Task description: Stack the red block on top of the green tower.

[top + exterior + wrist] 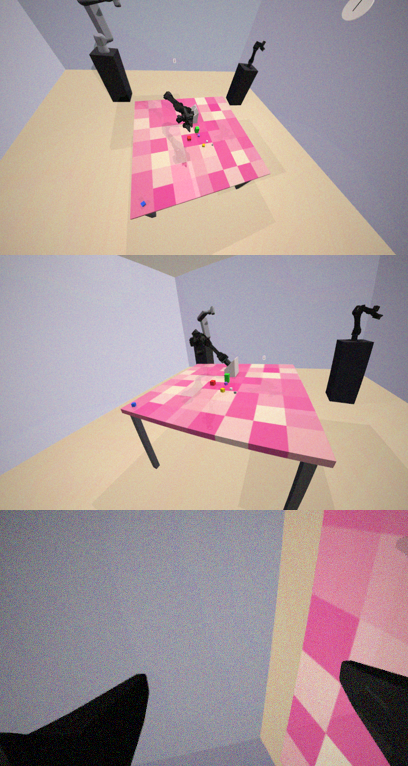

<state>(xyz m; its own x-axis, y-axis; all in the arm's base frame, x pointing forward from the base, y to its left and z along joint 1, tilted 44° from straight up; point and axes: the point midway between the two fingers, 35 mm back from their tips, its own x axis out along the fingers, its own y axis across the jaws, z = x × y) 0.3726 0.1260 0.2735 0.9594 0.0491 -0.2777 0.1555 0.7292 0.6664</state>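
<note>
The red block is 340 mm below my gripper tip, 150 mm behind it and 30 mm to the left of it. Round my gripper tip: purple cube: 350 mm below, 180 mm behind, 150 mm to the left; yellow cube: 350 mm below, 180 mm to the left, 50 mm behind; white cube: 360 mm below, 230 mm to the left, 100 mm behind.
</note>
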